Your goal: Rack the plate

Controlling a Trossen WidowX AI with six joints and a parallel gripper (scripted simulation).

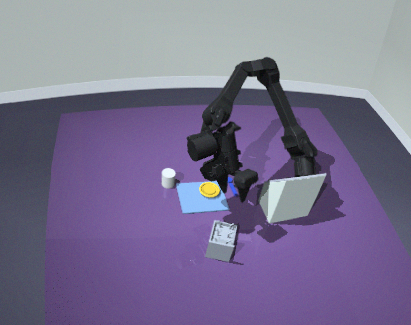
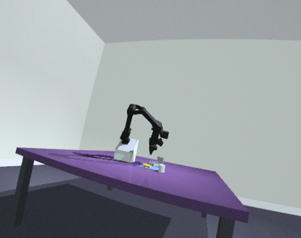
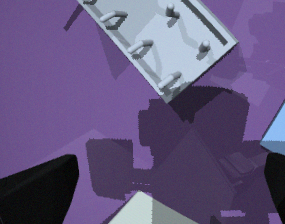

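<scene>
My gripper tip is now 3 cm short of the yellow plate, 13 cm to the left of it and 10 cm above it. Round my gripper tip: light blue mat (5 cm ahead, 11 cm to the right, 11 cm below); then blue spoon (6 cm behind, 15 cm to the right, 11 cm below); then grey dish rack (4 cm ahead, 8 cm to the left, 9 cm below).
</scene>
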